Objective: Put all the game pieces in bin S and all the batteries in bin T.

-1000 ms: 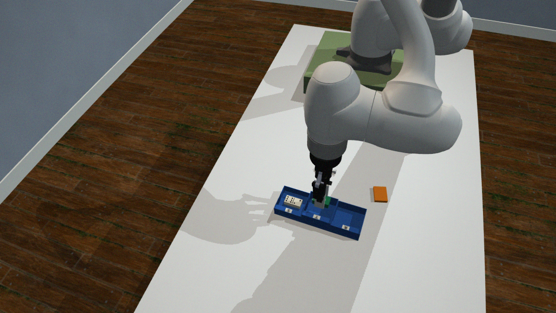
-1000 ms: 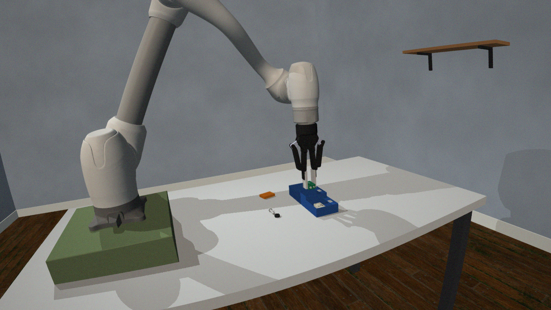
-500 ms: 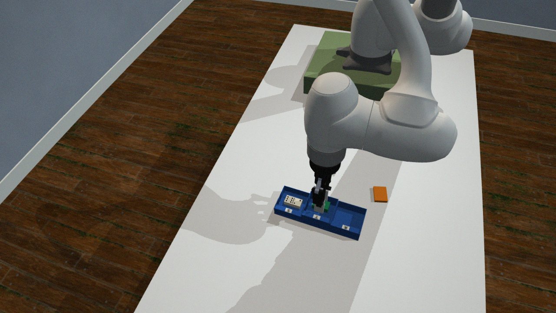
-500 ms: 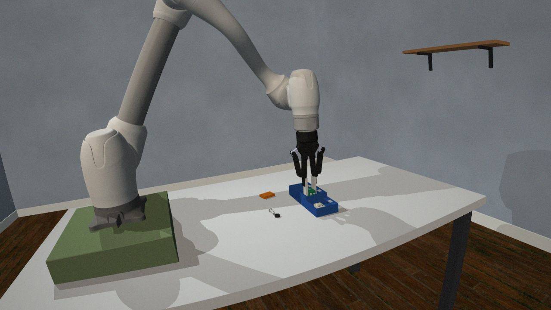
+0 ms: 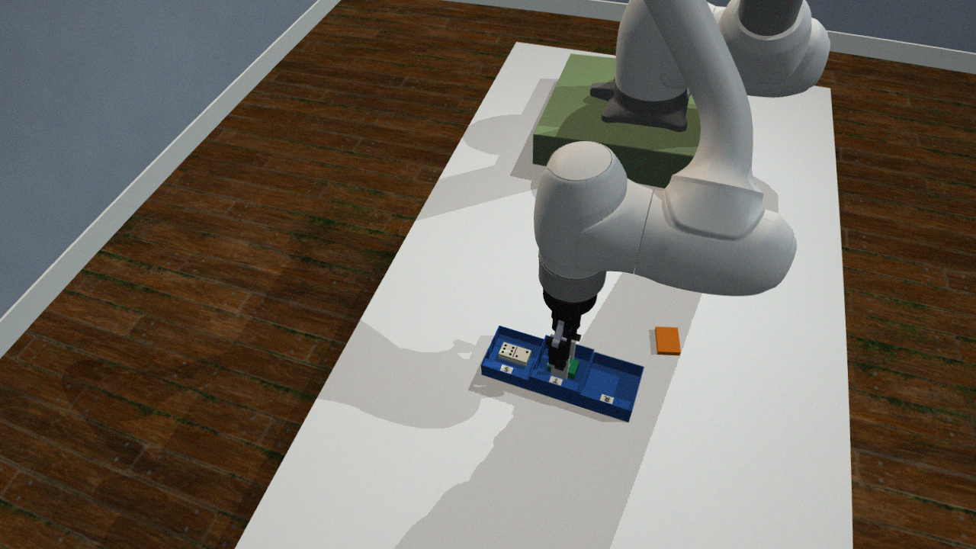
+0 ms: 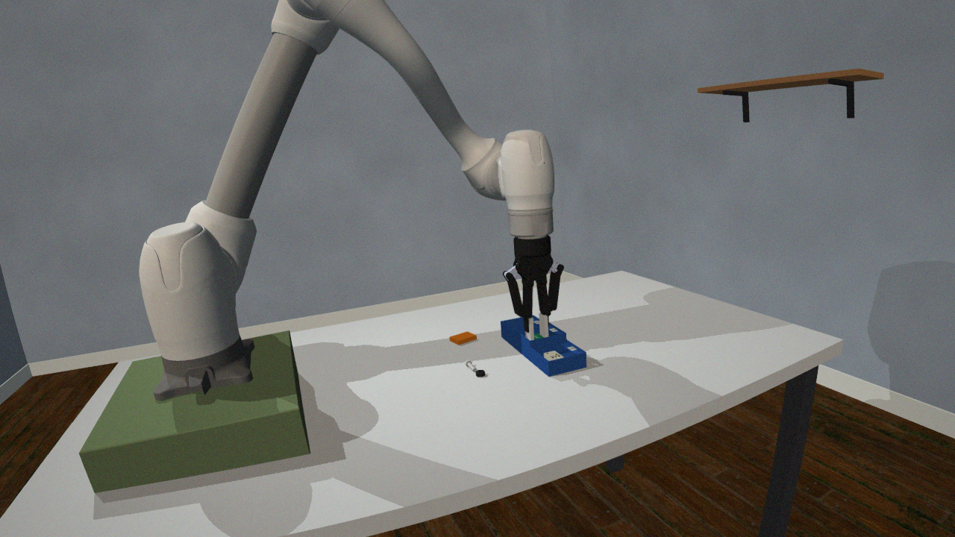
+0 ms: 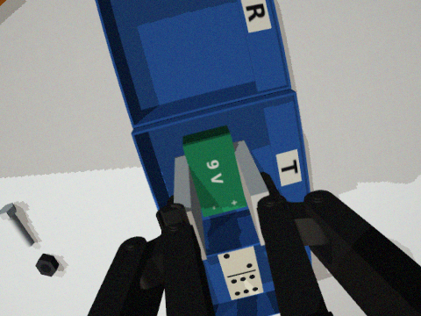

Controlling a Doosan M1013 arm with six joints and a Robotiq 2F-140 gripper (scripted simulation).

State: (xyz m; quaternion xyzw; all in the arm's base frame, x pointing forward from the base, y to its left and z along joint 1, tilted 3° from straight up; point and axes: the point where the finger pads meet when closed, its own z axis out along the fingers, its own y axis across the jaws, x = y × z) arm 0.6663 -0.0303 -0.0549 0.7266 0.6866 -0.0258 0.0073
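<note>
My gripper is now 1 cm to the left of the green 9 V battery and 3 cm above it. Round my hand: grey bolt 16 cm behind, 4 cm below; then blue three-compartment bin 1 cm ahead, 3 cm below; then cream domino 8 cm to the right, 3 cm below.
</note>
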